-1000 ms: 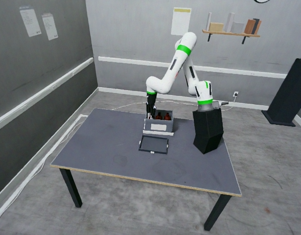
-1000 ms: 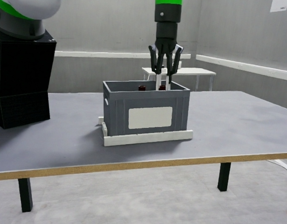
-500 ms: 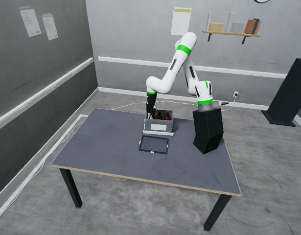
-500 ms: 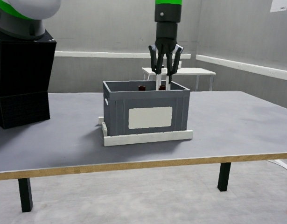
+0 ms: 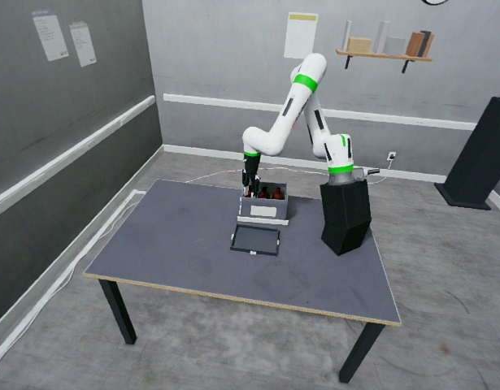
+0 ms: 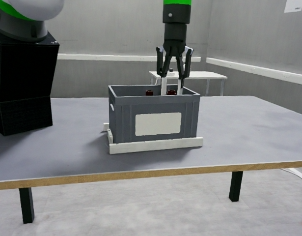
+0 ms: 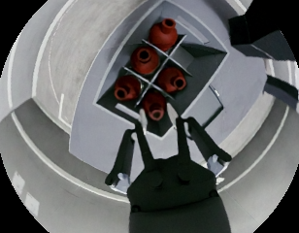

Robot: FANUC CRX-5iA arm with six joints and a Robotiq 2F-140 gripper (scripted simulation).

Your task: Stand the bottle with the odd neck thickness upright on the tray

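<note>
The grey crate lies 90 mm behind my hand, 50 mm to the right of it and 90 mm below it. The rest, counted from my hand: dark tray (70 mm behind, 210 mm to the left, 160 mm below).
</note>
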